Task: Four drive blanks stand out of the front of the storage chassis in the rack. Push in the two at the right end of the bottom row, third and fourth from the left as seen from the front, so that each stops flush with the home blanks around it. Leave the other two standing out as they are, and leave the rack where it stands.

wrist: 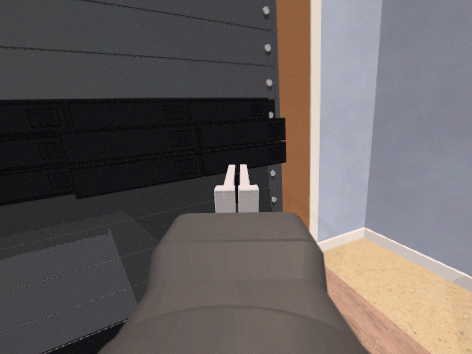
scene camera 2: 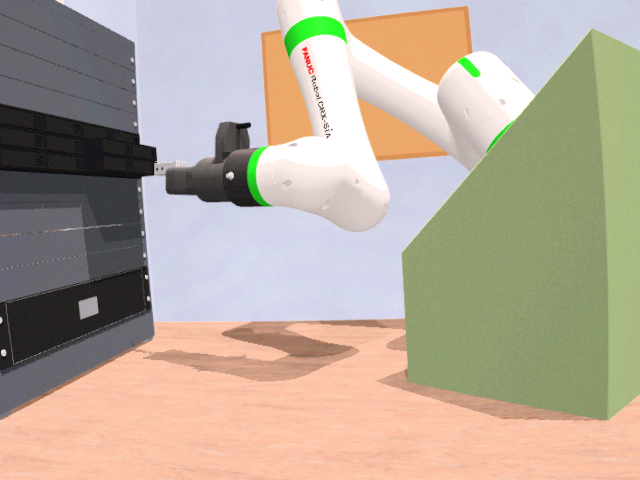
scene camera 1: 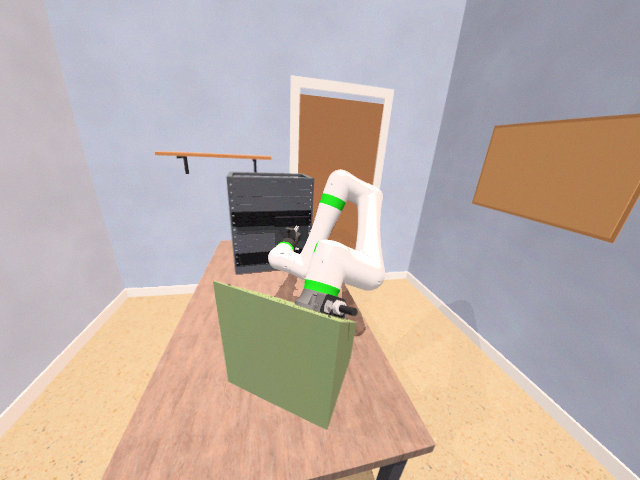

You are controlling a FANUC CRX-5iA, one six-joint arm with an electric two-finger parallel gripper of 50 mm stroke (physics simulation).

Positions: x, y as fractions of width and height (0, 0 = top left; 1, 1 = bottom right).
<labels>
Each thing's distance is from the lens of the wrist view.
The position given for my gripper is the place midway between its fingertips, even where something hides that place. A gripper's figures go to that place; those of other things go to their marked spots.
my gripper (wrist: 0.50, 0.50): 0.16 m
grey rack (wrist: 0.26, 0.35): 0.22 m
</labels>
